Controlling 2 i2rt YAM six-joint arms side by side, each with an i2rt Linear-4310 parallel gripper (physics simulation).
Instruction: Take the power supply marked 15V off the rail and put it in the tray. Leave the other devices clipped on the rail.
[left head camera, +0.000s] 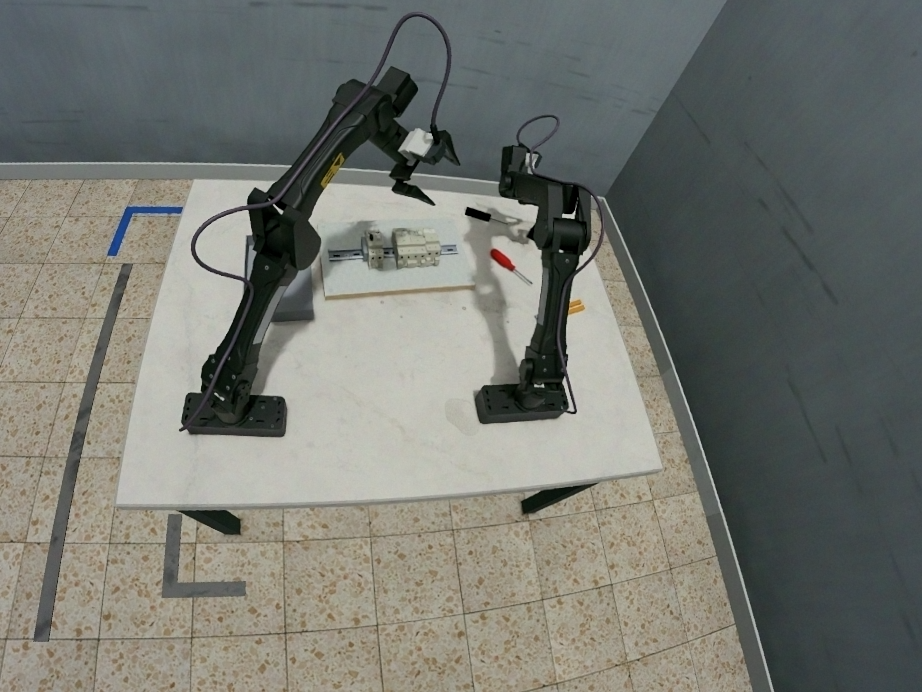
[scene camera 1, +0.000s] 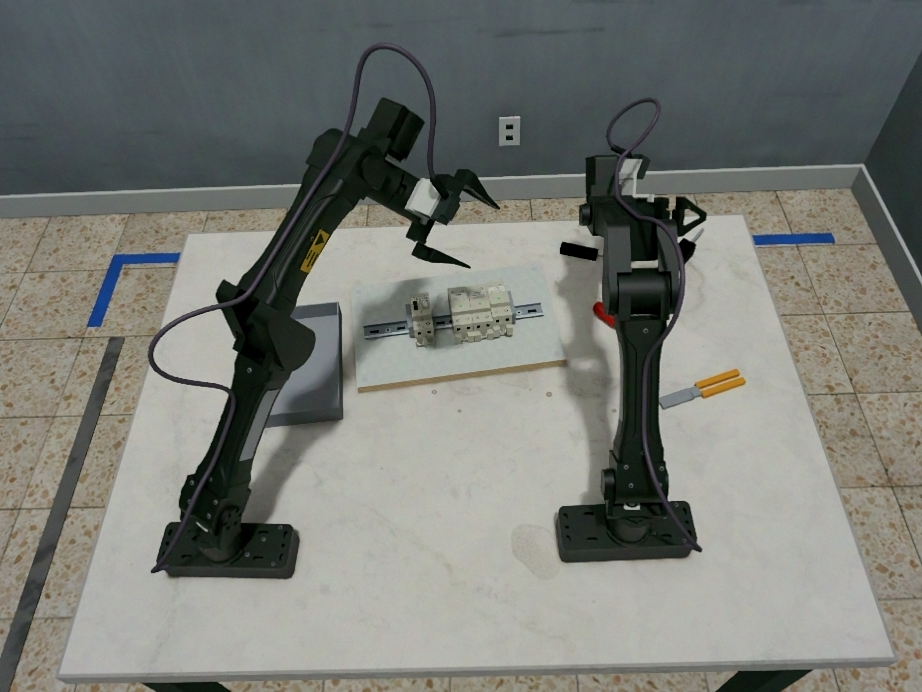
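Seen in the pictures: left gripper, fingertip midpoint: (left head camera: 446, 184) (scene camera 1: 484, 238); right gripper, fingertip midpoint: (scene camera 1: 687, 215); left arm's base, origin of the base link: (left head camera: 234, 412) (scene camera 1: 227, 546); right arm's base, origin of the base link: (left head camera: 525, 399) (scene camera 1: 625, 527).
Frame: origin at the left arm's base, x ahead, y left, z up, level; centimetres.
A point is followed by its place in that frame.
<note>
The metal rail (left head camera: 344, 254) @[x 43.5, y -20.0, z -1.7 cm] (scene camera 1: 385, 329) @[x 43.4, y -20.0, z -1.7 cm] runs across a pale board. A narrow device (left head camera: 373, 250) @[x 41.5, y -27.0, z 2.7 cm] (scene camera 1: 422, 320) @[x 41.8, y -27.5, z 2.7 cm] is clipped toward its left, and a wider group of devices (left head camera: 417, 248) @[x 43.3, y -37.9, z 2.7 cm] (scene camera 1: 480, 312) @[x 43.8, y -38.0, z 2.9 cm] sits right of it across a small gap. The 15V marking is too small to read. The grey tray (left head camera: 296, 306) @[x 28.2, y -9.6, z -3.6 cm] (scene camera 1: 316, 372) @[x 34.7, y -7.8, z -3.6 cm] is left of the board, partly hidden under the left arm. My left gripper (left head camera: 443, 178) @[x 36.7, y -39.1, z 29.1 cm] (scene camera 1: 482, 235) @[x 36.7, y -39.1, z 29.1 cm] is open and empty, high above the board's back edge. My right gripper is open at the back right, its fingers partly hidden by its own arm.
The pale board (left head camera: 394, 284) @[x 35.0, y -32.6, z -1.8 cm] (scene camera 1: 461, 367) @[x 34.9, y -34.6, z -1.8 cm] lies in the middle. Right of it are a black-handled tool (left head camera: 477, 214) @[x 63.9, y -57.3, z -2.3 cm] (scene camera 1: 578, 251) @[x 63.9, y -57.5, z -2.1 cm] and a red screwdriver (left head camera: 502, 259) @[x 46.3, y -62.2, z -1.6 cm] (scene camera 1: 603, 313) @[x 47.4, y -61.1, z -1.7 cm]. An orange-handled tool (left head camera: 575, 306) @[x 32.7, y -81.9, z -2.7 cm] (scene camera 1: 720, 382) @[x 33.2, y -80.9, z -3.5 cm] lies right of the right arm.
</note>
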